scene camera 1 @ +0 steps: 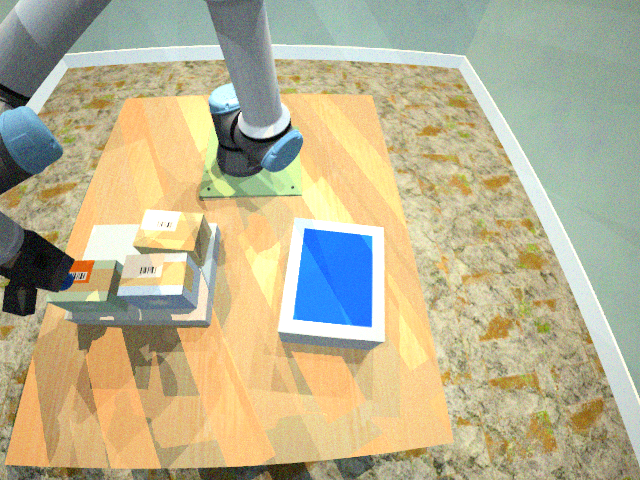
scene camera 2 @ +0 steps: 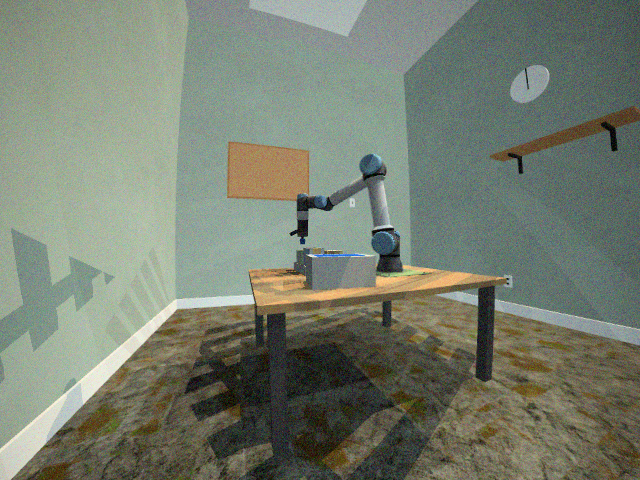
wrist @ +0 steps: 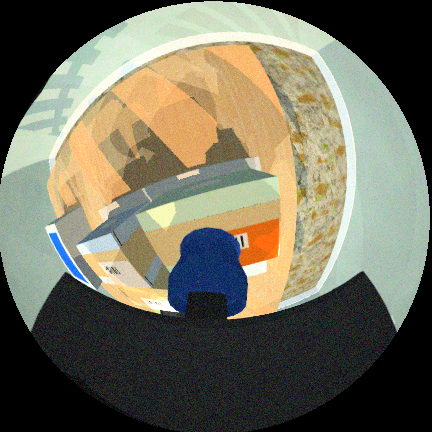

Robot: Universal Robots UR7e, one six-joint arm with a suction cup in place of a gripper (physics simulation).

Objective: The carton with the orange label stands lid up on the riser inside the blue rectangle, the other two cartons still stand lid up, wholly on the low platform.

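Seen in the pictures: hand at its tool point: point(scene camera 1: 64, 281) point(scene camera 2: 302, 244) point(wrist: 209, 253); arm's base at its link origin: point(scene camera 1: 242, 158) point(scene camera 2: 389, 270).
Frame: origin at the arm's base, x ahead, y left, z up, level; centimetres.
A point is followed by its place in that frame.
The carton with the orange label point(scene camera 1: 95, 289) {z 12.2, x 49.1, y -15.6 cm} point(wrist: 225, 212) {z 12.2, x 50.4, y -20.7 cm}, green-sided, stands lid up at the left front of the low platform point(scene camera 1: 111, 237) {z 4.1, x 34.1, y -24.1 cm} point(wrist: 257, 269) {z 4.1, x 32.8, y -28.3 cm}. A blue-sided carton point(scene camera 1: 155, 281) {z 13.8, x 45.7, y -3.1 cm} point(wrist: 110, 260) {z 13.9, x 45.8, y -6.7 cm} stands lid up to its right, and a tan carton point(scene camera 1: 170, 229) {z 12.2, x 33.5, y -5.2 cm} point(wrist: 155, 303) {z 12.1, x 32.1, y -7.2 cm} stands lid up behind that one. My suction gripper point(scene camera 1: 67, 281) point(scene camera 2: 302, 241) point(wrist: 207, 250) is open, with its blue cup a little above the orange-label carton and apart from it. The cup hides part of that lid in the wrist view. The white riser point(scene camera 1: 377, 279) {z 11.3, x 37.4, y 39.6 cm} point(scene camera 2: 341, 271) {z 5.7, x 38.6, y 41.1 cm} bears the blue rectangle point(scene camera 1: 336, 279) {z 11.3, x 38.7, y 31.2 cm} point(scene camera 2: 341, 255) {z 11.1, x 35.8, y 29.2 cm} point(wrist: 65, 257) {z 11.3, x 38.2, y 29.5 cm}, with no carton on it.
The arm's base stands on a green plate point(scene camera 1: 250, 187) {z 0.0, x 10.5, y 5.1 cm} at the back of the wooden table point(scene camera 1: 248, 392) {z -0.7, x 61.9, y 16.7 cm} point(scene camera 2: 289, 298) {z -0.7, x 58.0, y 53.3 cm}. The riser stands to the right of the platform, with a strip of table between them. The blue-sided carton is close beside the orange-label carton.
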